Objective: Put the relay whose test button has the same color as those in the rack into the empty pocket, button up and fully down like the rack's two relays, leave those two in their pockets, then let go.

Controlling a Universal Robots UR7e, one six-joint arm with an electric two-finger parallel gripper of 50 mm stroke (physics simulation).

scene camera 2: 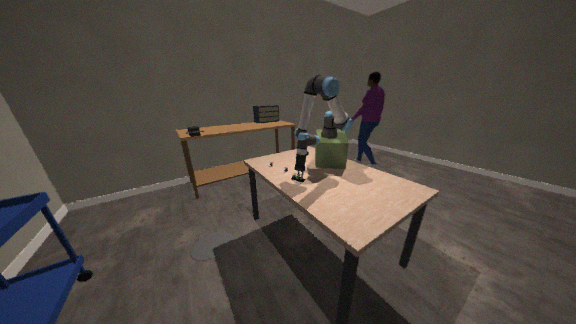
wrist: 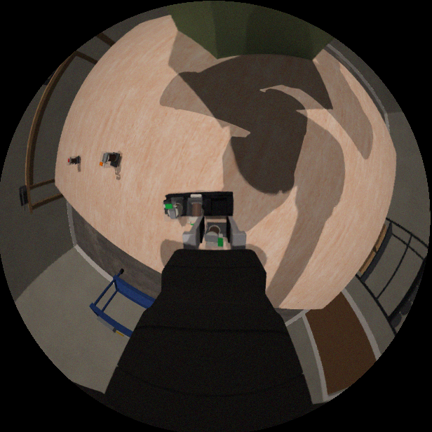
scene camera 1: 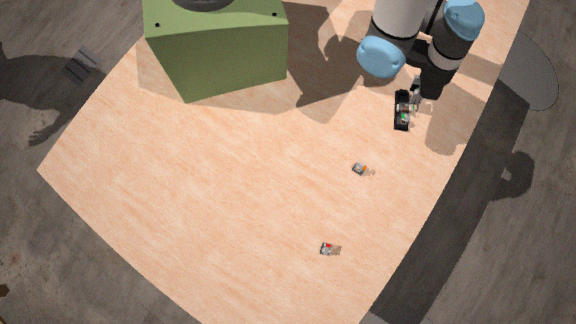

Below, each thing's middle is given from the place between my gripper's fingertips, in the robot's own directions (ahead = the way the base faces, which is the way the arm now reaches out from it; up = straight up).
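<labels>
The black rack (wrist: 215,202) is 30 mm below my hand, and it's 30 mm to the right of it as well.
</labels>
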